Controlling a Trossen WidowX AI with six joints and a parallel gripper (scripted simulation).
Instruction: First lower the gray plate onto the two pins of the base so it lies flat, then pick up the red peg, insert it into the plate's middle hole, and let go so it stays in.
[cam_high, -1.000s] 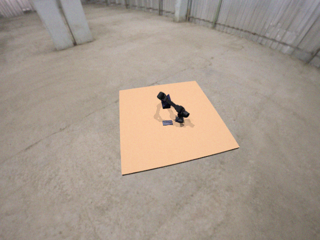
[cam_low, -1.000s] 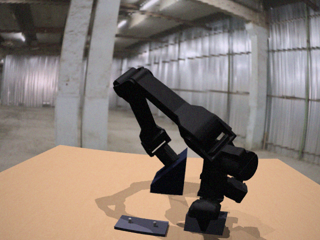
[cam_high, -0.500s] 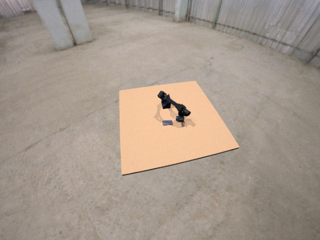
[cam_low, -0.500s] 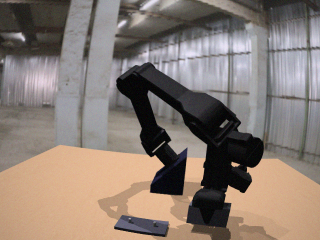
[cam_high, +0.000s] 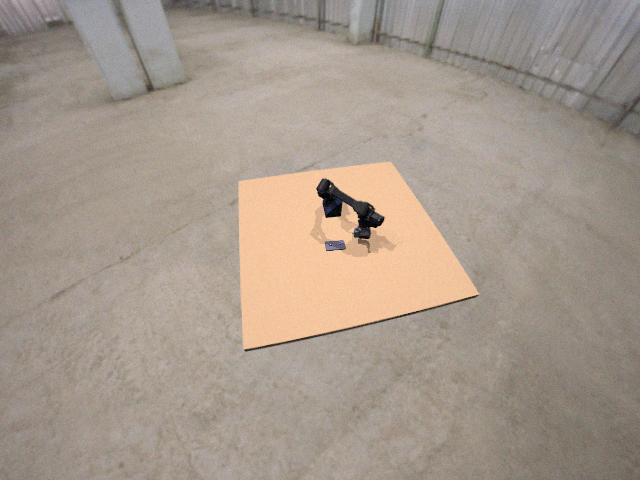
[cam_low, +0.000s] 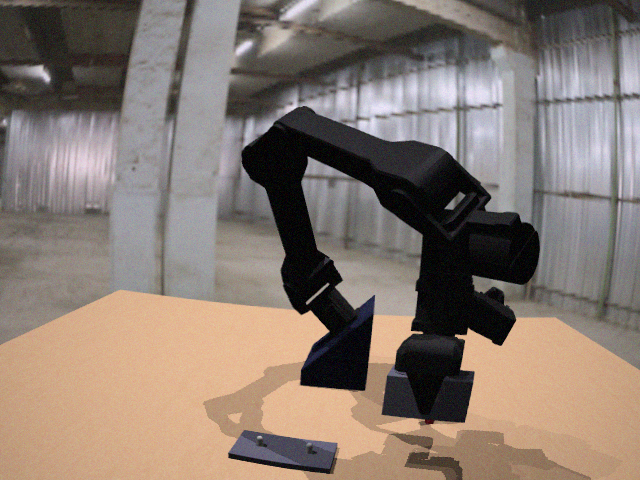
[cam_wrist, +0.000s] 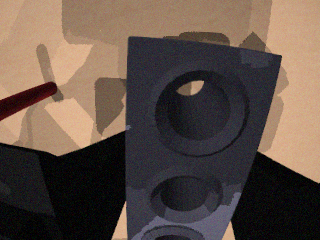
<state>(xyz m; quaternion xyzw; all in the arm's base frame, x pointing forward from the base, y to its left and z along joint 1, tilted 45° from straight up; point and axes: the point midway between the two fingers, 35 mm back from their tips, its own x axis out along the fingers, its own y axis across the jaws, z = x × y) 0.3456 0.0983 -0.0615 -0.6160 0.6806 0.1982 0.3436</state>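
The base lies 160 mm to the right of my gripper tip and 70 mm below it. From my gripper tip the other things lie so: red peg: 130 mm behind, 30 mm to the left, 40 mm below; gray plate: 30 mm above.
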